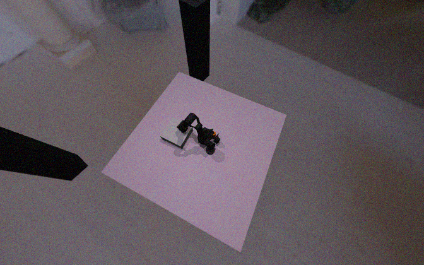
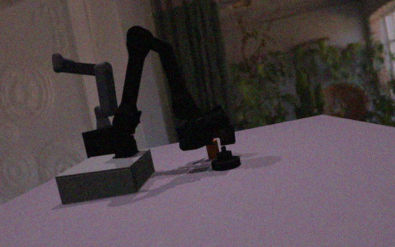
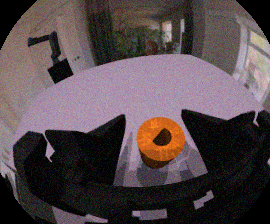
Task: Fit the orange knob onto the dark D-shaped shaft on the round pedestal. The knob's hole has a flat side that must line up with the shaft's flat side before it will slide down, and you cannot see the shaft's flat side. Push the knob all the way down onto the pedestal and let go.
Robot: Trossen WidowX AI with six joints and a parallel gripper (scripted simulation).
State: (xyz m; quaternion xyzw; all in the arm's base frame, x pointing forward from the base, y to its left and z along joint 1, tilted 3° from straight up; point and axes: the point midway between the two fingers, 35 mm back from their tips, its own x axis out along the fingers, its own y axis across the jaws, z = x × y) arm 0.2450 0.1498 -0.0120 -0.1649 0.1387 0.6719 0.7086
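The orange knob lies 3 cm to the right of my gripper tip and 2 cm below it. Round my gripper tip: round pedestal (7 cm ahead, 17 cm to the right, 2 cm below).
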